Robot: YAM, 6 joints.
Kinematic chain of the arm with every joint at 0, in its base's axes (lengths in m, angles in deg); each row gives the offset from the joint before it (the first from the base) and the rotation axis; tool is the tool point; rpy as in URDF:
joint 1: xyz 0 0 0.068 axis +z
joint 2: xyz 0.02 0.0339 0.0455 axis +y
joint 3: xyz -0.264 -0.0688 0 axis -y
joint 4: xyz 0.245 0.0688 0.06 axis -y
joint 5: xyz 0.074 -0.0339 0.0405 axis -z
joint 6: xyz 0.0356 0 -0.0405 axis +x
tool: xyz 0 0 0 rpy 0 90 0
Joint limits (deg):
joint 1: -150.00..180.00
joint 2: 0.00..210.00
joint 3: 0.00..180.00
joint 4: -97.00..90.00
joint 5: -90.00..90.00
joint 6: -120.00..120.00
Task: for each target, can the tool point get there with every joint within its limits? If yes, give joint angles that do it. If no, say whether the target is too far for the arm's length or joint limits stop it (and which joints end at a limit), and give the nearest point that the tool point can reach.
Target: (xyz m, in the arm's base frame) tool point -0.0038 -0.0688 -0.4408
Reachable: no: joint limits stop it (at a limit: joint 2) | nearest point -0.0059 -0.1068 -0.3514 | short by 0.097 m
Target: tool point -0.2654 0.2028 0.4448
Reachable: yes | joints -36.87 19.91 144.20 -82.65 -4.76 -7.63
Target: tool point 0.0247 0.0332 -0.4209
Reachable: no: joint limits stop it (at a limit: joint 2) | nearest point 0.0495 0.0666 -0.3402 | short by 0.091 m
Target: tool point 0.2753 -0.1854 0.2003
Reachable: yes | joints -28.29 102.22 40.28 72.94 67.15 -45.62
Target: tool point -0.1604 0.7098 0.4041
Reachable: no: too far | nearest point -0.1320 0.5842 0.3512 | short by 0.139 m
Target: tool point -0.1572 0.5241 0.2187
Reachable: yes | joints 104.46 135.74 101.14 40.59 -36.87 -24.24
